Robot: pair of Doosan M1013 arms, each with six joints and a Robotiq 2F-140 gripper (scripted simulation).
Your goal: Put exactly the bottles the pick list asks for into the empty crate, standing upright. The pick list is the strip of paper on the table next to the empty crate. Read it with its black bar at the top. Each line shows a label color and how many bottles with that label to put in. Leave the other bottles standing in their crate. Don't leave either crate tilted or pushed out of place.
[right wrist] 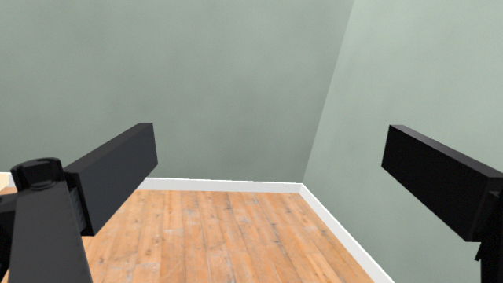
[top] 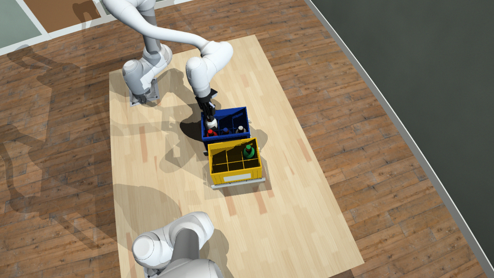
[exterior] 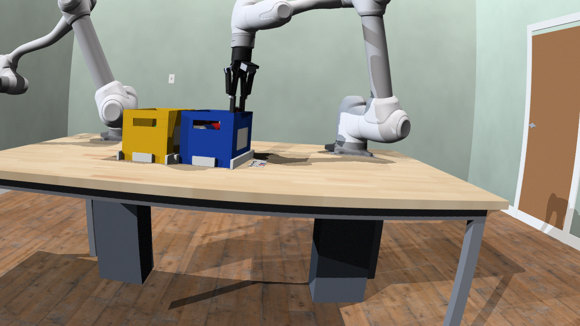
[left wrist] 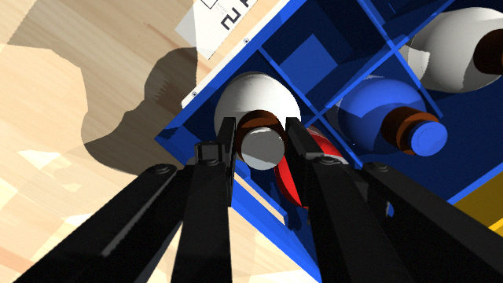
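Observation:
My left hand is 2 cm past the red bottle, 8 cm to the left of it and 11 cm above it. The rest, counted from my left hand: pick list 8 cm ahead, 9 cm to the left, 20 cm below; then blue bottle 7 cm ahead, 10 cm to the right, 11 cm below; then blue crate 8 cm ahead, 6 cm to the right, 11 cm below.

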